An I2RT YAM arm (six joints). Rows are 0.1 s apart.
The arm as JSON. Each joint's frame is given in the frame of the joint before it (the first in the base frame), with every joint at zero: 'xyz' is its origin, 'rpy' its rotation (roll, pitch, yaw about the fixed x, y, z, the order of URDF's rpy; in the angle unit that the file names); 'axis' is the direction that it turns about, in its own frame. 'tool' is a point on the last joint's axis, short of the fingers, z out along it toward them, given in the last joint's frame.
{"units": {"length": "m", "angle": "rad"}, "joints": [
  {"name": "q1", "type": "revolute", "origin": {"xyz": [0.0, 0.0, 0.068], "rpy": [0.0, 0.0, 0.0]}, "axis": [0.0, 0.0, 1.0]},
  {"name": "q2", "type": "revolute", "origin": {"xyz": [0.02, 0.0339, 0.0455], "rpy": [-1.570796, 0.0, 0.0]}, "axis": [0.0, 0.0, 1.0]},
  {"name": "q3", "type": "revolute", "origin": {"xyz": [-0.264, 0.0, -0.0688], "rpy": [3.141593, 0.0, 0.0]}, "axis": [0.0, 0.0, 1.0]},
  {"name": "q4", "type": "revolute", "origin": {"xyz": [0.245, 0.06, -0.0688], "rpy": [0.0, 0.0, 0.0]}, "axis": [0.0, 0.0, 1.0]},
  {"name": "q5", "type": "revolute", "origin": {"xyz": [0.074, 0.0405, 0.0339], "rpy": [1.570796, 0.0, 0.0]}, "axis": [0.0, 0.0, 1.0]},
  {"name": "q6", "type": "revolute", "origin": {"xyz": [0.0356, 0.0, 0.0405], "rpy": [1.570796, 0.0, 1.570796]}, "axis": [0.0, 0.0, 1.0]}
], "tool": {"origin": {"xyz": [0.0, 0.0, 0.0], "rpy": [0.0, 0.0, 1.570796]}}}
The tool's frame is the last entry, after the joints.
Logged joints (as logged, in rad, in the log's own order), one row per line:
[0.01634 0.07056 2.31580 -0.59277 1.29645 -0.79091]
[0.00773 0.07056 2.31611 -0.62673 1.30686 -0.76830]
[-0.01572 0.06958 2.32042 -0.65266 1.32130 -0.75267]
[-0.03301 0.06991 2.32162 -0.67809 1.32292 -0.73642]
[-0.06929 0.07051 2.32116 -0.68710 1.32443 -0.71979]
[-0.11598 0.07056 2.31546 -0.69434 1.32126 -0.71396]
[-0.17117 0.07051 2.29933 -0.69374 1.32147 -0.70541]
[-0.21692 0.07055 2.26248 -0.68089 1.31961 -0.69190]
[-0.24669 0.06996 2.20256 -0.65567 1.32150 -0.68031]
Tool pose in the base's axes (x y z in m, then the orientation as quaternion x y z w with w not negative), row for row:
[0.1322 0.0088 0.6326 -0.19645 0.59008 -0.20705 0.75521]
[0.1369 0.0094 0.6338 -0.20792 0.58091 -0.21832 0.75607]
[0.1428 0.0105 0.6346 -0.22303 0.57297 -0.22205 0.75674]
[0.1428 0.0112 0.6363 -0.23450 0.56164 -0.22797 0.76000]
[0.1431 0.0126 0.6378 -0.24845 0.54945 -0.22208 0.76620]
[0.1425 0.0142 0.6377 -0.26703 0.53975 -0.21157 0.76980]
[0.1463 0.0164 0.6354 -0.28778 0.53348 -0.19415 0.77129]
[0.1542 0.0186 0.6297 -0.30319 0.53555 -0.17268 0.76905]
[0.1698 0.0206 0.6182 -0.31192 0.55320 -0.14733 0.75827]
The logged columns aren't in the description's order. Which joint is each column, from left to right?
Columns, left to right: q5, q1, q3, q6, q2, q4.
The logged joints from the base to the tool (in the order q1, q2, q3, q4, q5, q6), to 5 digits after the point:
[0.07056 1.29645 2.31580 -0.79091 0.01634 -0.59277]
[0.07056 1.30686 2.31611 -0.76830 0.00773 -0.62673]
[0.06958 1.32130 2.32042 -0.75267 -0.01572 -0.65266]
[0.06991 1.32292 2.32162 -0.73642 -0.03301 -0.67809]
[0.07051 1.32443 2.32116 -0.71979 -0.06929 -0.68710]
[0.07056 1.32126 2.31546 -0.71396 -0.11598 -0.69434]
[0.07051 1.32147 2.29933 -0.70541 -0.17117 -0.69374]
[0.07055 1.31961 2.26248 -0.69190 -0.21692 -0.68089]
[0.06996 1.32150 2.20256 -0.68031 -0.24669 -0.65567]

